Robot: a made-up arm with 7 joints. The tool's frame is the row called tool. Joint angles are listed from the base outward. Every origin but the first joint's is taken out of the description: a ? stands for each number. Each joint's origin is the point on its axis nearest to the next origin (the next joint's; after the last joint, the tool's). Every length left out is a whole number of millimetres.
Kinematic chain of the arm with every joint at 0, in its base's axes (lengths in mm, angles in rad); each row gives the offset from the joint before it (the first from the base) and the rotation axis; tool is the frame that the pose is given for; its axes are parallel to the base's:
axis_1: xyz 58 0 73 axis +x
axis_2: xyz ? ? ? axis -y
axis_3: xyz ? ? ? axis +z
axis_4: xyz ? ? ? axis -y
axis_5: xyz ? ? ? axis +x
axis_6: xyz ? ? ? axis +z
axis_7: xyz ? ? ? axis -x
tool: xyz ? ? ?
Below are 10 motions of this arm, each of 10 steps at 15 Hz.
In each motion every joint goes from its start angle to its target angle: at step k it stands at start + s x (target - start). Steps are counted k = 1, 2, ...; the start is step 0. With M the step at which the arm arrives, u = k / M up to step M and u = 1 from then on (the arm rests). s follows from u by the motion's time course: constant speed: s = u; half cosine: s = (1 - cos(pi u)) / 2; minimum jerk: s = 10 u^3 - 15 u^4 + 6 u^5.
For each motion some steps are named. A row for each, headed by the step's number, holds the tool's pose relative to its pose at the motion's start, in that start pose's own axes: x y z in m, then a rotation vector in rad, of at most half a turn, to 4 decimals.
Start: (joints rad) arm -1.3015 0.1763 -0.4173 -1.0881 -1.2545 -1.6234 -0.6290
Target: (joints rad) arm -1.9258 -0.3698 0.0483 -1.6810 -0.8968 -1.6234 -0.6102
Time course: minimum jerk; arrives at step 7
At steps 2, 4, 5, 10:
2: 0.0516 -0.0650 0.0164 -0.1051 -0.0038 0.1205
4: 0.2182 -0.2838 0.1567 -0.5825 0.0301 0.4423
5: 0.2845 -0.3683 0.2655 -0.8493 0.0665 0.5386
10: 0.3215 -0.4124 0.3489 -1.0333 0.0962 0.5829

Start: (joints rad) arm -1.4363 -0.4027 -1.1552 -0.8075 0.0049 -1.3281 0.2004
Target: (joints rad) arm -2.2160 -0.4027 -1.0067 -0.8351 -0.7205 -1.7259 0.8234
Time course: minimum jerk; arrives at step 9
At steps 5, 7, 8, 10:
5: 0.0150 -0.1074 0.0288 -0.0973 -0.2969 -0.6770
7: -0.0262 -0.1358 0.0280 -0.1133 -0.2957 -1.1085
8: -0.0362 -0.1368 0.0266 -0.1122 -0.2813 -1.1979
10: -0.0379 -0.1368 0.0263 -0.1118 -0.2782 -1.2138

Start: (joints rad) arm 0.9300 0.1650 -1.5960 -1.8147 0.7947 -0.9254 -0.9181
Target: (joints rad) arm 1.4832 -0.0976 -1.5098 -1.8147 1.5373 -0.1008 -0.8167
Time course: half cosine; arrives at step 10
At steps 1, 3, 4, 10:
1: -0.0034 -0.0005 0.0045 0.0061 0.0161 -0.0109
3: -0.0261 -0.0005 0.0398 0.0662 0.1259 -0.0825
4: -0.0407 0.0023 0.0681 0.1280 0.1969 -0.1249
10: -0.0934 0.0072 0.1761 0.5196 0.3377 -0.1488

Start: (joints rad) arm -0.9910 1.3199 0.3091 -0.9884 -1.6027 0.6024 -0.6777
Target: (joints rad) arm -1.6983 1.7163 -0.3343 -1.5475 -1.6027 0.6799 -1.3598
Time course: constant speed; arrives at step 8
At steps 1, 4, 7, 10:
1: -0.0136 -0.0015 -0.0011 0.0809 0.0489 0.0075
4: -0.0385 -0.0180 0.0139 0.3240 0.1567 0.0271
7: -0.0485 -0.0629 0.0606 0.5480 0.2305 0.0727
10: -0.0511 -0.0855 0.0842 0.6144 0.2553 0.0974

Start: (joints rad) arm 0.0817 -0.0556 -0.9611 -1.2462 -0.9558 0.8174 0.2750
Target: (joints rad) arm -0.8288 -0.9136 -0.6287 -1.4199 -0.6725 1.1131 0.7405
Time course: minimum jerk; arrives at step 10
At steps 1, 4, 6, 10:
1: -0.0073 0.0008 0.0037 -0.0010 0.0078 -0.0012
4: -0.2338 0.0699 0.1553 0.0192 0.2648 -0.0400
6: -0.3981 0.2275 0.3420 0.1623 0.4775 -0.0903
10: -0.4539 0.4036 0.4799 0.3555 0.5546 -0.1631

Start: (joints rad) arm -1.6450 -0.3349 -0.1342 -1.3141 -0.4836 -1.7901 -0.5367
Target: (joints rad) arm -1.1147 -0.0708 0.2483 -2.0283 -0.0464 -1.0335 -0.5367
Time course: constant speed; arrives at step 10
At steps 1, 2, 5, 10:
1: -0.0370 0.0095 0.0055 -0.0172 0.0782 0.1344
2: -0.0695 0.0152 0.0146 -0.0371 0.1517 0.2656
5: -0.1382 0.0205 0.0596 -0.1134 0.3465 0.6357
10: -0.1819 0.0340 0.1762 -0.2874 0.6038 1.1458

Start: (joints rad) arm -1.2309 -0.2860 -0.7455 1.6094 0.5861 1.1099 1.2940
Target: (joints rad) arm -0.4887 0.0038 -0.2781 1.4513 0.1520 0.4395 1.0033
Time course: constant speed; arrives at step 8
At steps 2, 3, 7, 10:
2: -0.1421 0.1396 0.1785 0.0885 0.3454 -0.1639
3: -0.1831 0.2148 0.2828 0.1346 0.5125 -0.2512
7: -0.1311 0.5055 0.7226 0.3088 1.1407 -0.6363
10: -0.0679 0.5675 0.8216 0.3450 1.2876 -0.7410

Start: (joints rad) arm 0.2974 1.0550 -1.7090 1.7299 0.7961 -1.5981 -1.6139
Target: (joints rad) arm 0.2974 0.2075 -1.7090 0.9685 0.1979 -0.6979 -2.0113
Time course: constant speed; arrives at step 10
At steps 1, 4, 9, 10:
1: -0.0429 -0.0362 -0.0195 -0.0654 0.1081 0.0411
4: -0.1777 -0.1550 -0.0229 -0.2892 0.4714 0.1120
9: -0.3423 -0.2883 0.1348 -0.7779 1.1114 0.0360
10: -0.3594 -0.2940 0.1763 -0.8982 1.2272 -0.0069

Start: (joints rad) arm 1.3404 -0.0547 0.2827 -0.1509 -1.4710 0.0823 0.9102
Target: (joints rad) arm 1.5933 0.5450 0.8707 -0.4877 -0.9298 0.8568 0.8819
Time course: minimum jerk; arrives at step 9
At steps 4, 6, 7, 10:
4: 0.1649 0.0993 -0.0646 0.1154 -0.3478 -0.0745
6: 0.3469 0.0990 -0.0825 0.0837 -0.6888 -0.0980
7: 0.4032 0.0786 -0.0786 0.0483 -0.7947 -0.0871
10: 0.4332 0.0635 -0.0742 0.0243 -0.8522 -0.0758

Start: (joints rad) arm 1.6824 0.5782 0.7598 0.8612 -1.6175 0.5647 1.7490
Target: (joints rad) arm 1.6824 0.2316 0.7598 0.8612 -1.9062 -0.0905 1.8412
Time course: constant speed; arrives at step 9
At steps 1, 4, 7, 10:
1: -0.0009 -0.0142 0.0055 -0.0138 0.0387 0.0309
4: 0.0026 -0.0579 0.0264 -0.0672 0.1508 0.1179
7: 0.0137 -0.1002 0.0544 -0.1358 0.2583 0.1938
10: 0.0245 -0.1260 0.0770 -0.1878 0.3283 0.2367

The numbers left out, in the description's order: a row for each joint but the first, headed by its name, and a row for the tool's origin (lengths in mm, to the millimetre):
axis_2: 0 -203 -112
axis_3: -125 0 -76
axis_4: -99 -263 0
axis_5: -19 0 63
axis_6: 0 -144 153
axis_7: -229 83 0
tool: 0 -87 -364

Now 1 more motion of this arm.
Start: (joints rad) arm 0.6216 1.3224 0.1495 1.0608 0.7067 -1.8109 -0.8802
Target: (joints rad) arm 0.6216 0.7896 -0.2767 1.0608 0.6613 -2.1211 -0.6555
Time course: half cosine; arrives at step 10
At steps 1, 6, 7, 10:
1: 0.0039 -0.0001 -0.0011 -0.0085 -0.0228 -0.0055
6: 0.0930 -0.0043 0.0062 -0.2240 -0.6031 -0.1392
7: 0.1069 -0.0038 0.0153 -0.2682 -0.7297 -0.1652
10: 0.1223 -0.0009 0.0313 -0.3294 -0.9155 -0.2000

